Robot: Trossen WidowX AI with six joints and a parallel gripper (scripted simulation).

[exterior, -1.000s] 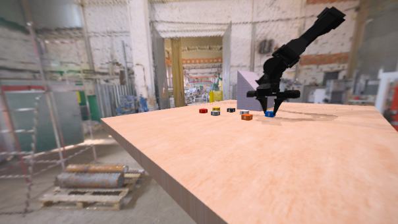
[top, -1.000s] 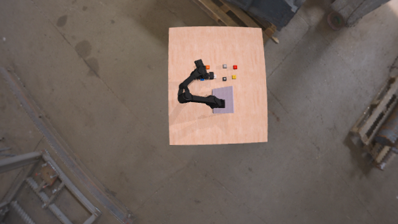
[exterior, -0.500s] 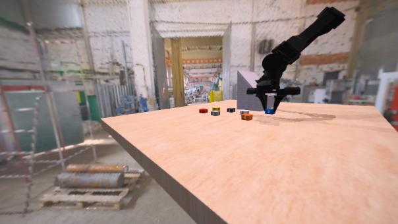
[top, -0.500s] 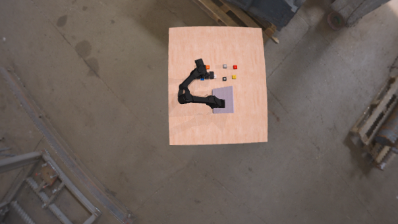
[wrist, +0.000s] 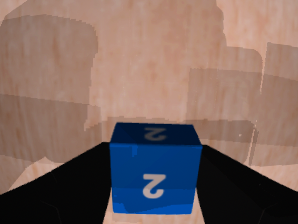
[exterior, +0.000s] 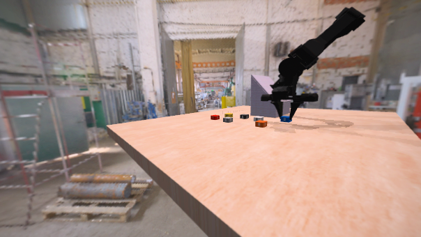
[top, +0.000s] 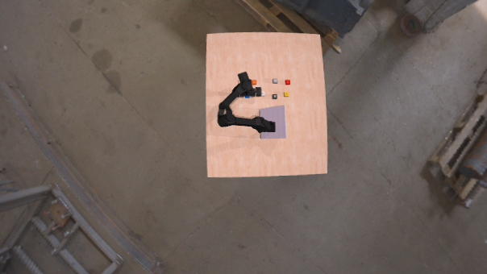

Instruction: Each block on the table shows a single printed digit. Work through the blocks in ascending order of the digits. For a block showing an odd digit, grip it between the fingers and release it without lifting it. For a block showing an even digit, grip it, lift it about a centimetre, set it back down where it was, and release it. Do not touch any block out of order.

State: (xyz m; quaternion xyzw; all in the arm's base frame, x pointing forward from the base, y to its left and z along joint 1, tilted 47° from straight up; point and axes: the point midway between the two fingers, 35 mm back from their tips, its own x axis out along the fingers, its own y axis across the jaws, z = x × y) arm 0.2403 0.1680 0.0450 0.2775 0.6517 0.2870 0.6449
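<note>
Now: the white block 10 mm ahead of my gripper tip, 110 mm to the right of it and 10 mm below it. The rest, counted from my gripper tip: blue block: 10 mm behind; then dark block: 10 mm behind, 200 mm to the right, 10 mm below; then orange block: 90 mm ahead, 50 mm to the right, 10 mm below.
</note>
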